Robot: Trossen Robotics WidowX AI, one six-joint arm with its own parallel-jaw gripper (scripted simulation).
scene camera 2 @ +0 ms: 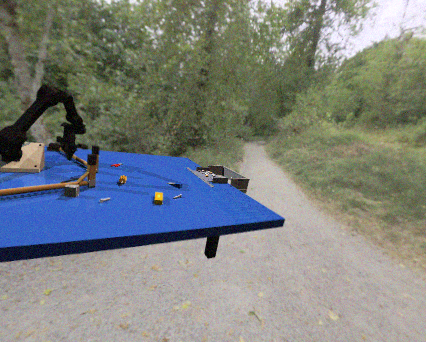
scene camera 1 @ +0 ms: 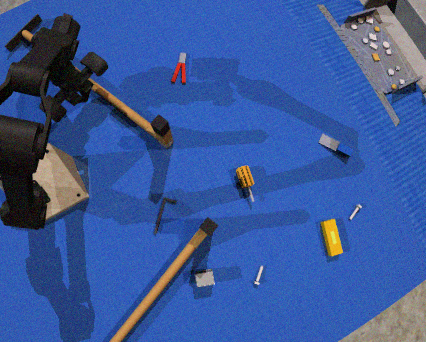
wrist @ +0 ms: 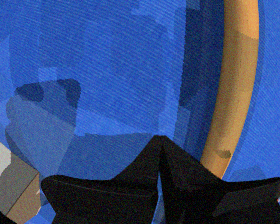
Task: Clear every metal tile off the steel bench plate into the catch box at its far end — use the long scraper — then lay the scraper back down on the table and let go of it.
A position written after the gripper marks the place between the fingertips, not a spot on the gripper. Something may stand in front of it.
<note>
The gripper [scene camera 1: 86, 100] is shut, with nothing in its grasp. Further things: a long scraper [scene camera 1: 159, 128].
The gripper is seen too in the wrist view [wrist: 159, 140].
</note>
